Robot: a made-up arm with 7 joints.
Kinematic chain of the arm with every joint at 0, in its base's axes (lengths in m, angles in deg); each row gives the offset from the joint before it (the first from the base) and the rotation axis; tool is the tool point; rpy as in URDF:
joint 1: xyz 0 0.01 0.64 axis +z
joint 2: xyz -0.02 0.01 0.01 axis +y
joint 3: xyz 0.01 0 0.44 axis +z
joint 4: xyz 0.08 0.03 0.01 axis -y
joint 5: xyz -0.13 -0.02 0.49 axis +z
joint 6: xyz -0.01 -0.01 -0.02 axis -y
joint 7: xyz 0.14 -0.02 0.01 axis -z
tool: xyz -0.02 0 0.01 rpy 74.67 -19.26 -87.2
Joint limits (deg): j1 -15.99..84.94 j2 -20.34..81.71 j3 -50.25..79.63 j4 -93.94..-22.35 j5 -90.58..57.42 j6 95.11..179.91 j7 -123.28..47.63
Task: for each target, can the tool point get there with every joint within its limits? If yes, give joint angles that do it. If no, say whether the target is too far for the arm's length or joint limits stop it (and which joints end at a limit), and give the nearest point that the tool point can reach.
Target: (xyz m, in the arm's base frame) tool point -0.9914 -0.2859 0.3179
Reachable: no: joint limits stop it (at a limit: joint 1, joint 2, joint 3, joint 4, joint 5, joint 7) | nearest point -0.6617 -0.1534 1.1695 | short by 0.923 m
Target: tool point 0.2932 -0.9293 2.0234
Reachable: no: too far | nearest point 0.2264 -0.4728 1.5579 | short by 0.655 m
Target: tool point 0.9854 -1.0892 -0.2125
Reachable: no: too far | nearest point 0.6762 -0.5847 0.2456 | short by 0.748 m
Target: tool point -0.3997 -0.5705 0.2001
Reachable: no: joint limits stop it (at a limit: joint 1, joint 2, joint 3, joint 4, joint 5, joint 6) | nearest point 0.3777 -0.6802 0.3141 | short by 0.793 m
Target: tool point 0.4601 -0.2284 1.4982
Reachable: yes | joints 7.74 -6.85 -33.04 -78.78 -41.89 115.06 -94.04
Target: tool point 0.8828 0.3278 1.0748
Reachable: yes | joints 28.66 43.69 -28.96 -51.35 -53.07 110.11 6.97
